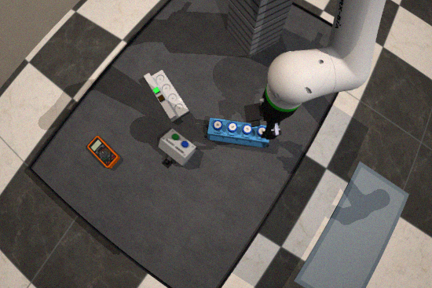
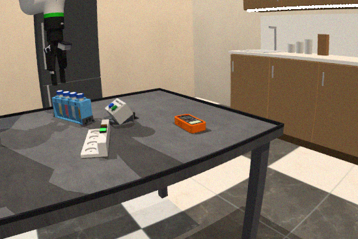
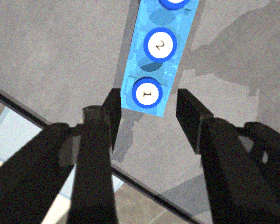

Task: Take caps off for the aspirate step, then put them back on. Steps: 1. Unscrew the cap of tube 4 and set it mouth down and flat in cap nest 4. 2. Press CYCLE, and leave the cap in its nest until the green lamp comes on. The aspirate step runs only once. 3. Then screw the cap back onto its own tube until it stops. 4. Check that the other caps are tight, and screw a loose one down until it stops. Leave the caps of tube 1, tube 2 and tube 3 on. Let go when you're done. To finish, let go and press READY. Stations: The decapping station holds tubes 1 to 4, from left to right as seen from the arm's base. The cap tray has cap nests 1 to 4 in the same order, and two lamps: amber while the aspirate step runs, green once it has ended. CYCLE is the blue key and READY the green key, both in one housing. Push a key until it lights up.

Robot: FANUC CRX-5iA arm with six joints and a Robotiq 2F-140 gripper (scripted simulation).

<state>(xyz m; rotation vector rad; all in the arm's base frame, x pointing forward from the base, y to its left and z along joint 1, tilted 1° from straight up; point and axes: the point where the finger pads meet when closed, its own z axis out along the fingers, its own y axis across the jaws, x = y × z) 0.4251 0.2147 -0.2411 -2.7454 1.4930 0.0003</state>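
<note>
Now: the cap 2 70 mm below my hand, 50 mm to the right of it and 20 mm ahead of it. The rest, counted from my hand: grey key housing 250 mm to the right, 170 mm ahead, 130 mm below; then green key 270 mm to the right, 150 mm ahead, 120 mm below; then blue key 220 mm to the right, 160 mm ahead, 120 mm below.
</note>
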